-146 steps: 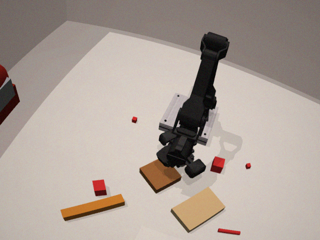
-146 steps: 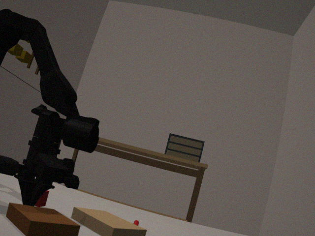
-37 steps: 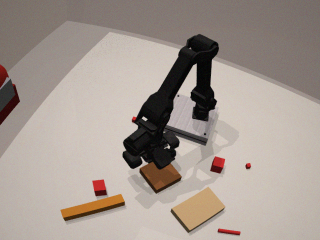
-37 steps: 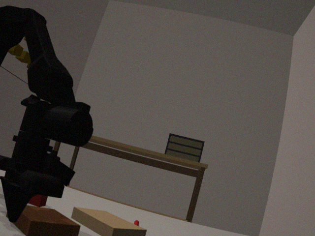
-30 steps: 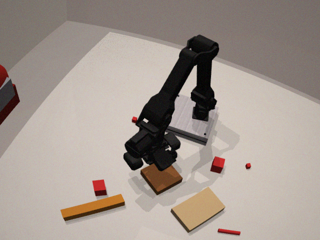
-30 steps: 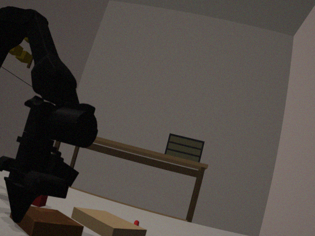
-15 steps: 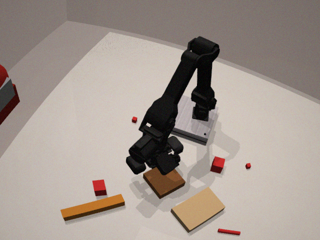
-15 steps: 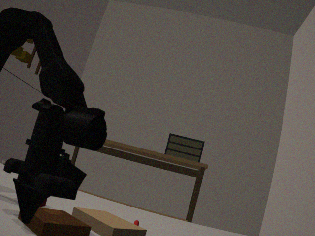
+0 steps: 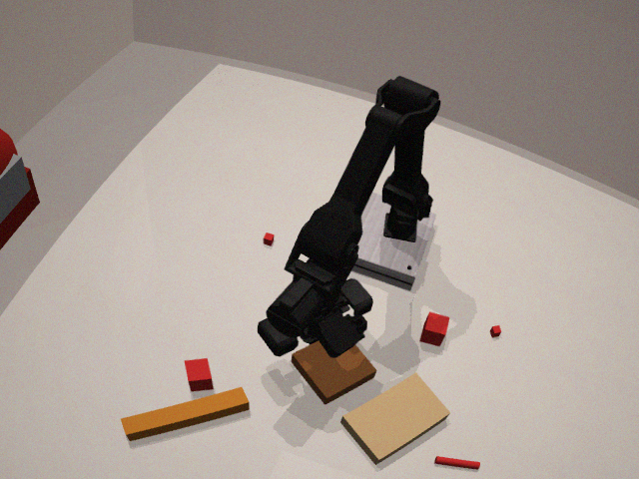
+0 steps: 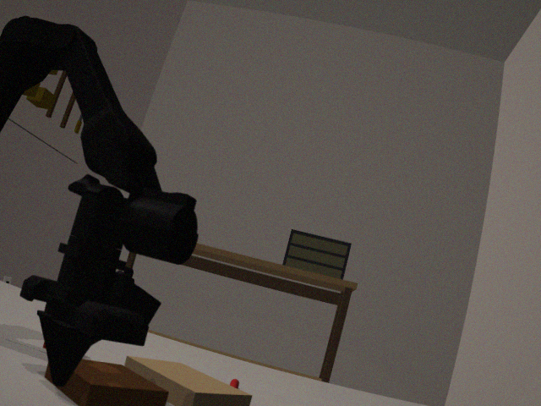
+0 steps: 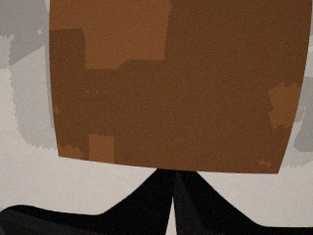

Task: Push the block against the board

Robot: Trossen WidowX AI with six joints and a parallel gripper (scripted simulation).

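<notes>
Now: the square brown block 40 mm ahead of my gripper tip and 40 mm to the left of it. From my gripper tip the other things lie so: tan slab (120 mm ahead, 160 mm to the left, 10 mm above); thin red stick (200 mm ahead, 280 mm to the left); long orange board (200 mm ahead, 180 mm to the right, 10 mm above).
</notes>
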